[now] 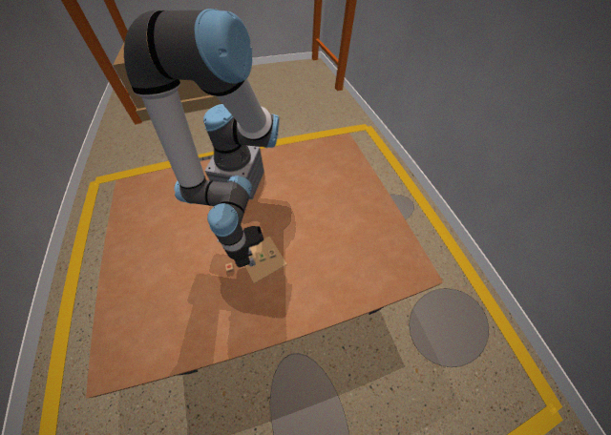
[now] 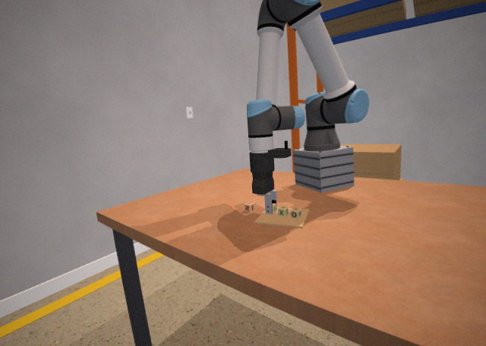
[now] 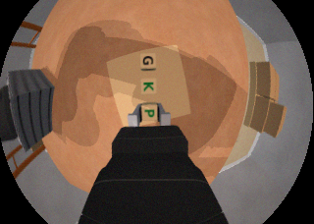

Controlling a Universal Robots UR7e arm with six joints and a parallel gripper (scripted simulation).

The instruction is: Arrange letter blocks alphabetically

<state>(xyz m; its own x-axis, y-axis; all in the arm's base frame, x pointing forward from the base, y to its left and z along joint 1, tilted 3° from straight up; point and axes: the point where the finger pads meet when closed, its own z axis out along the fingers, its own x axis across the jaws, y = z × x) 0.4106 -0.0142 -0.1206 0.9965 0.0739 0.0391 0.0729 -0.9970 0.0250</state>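
My gripper is now 40 mm to the right of the tan mat and 20 mm above it.
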